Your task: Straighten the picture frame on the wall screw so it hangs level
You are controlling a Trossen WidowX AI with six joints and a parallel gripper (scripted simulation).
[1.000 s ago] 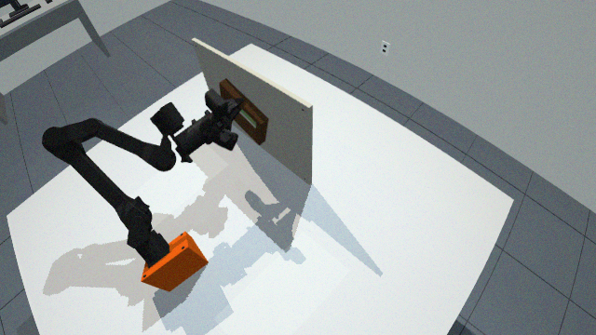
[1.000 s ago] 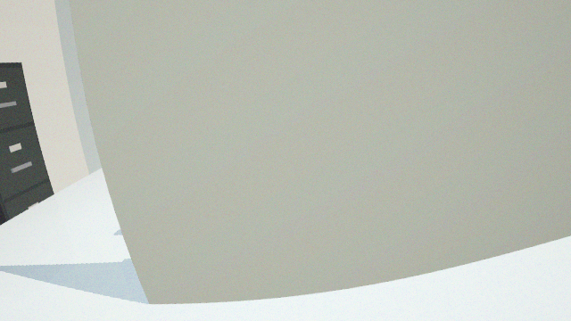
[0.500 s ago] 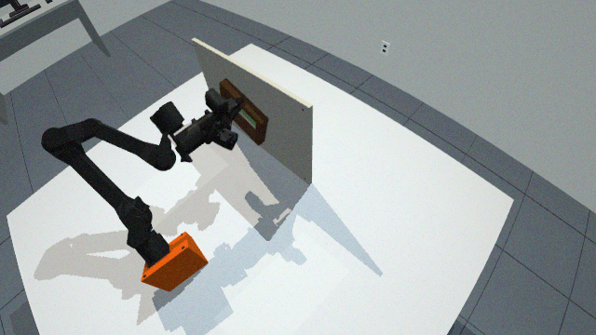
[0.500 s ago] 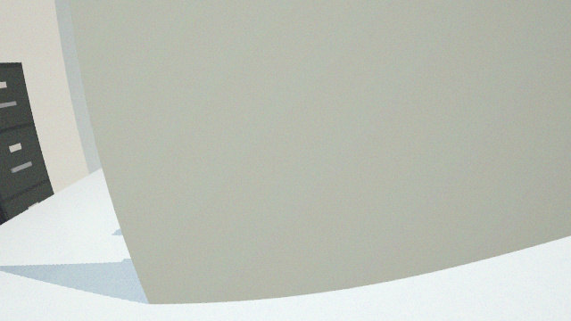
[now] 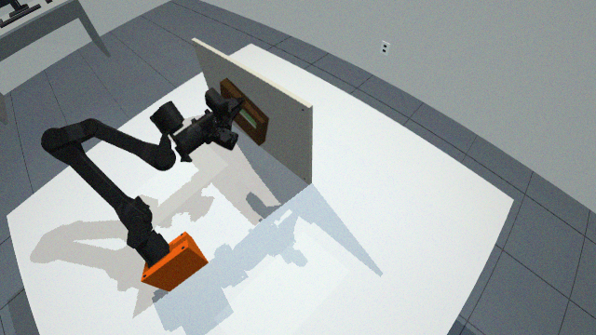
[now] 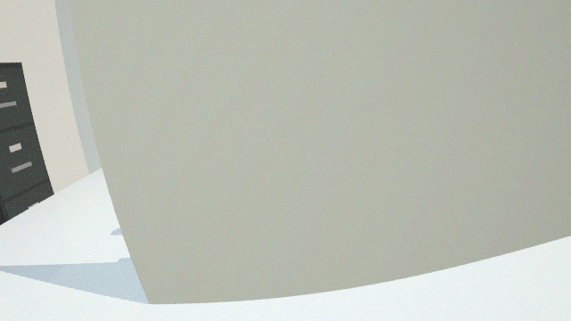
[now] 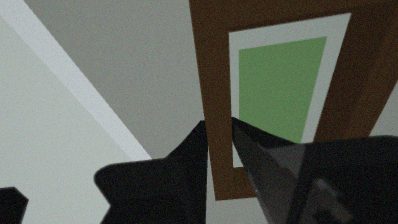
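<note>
Now: the brown wooden picture frame 5 cm below my gripper tip, 2 cm to the left of it and 1 cm ahead of it. The rest, counted from my gripper tip: cream wall board: 7 cm below, 3 cm to the left, 2 cm ahead.
</note>
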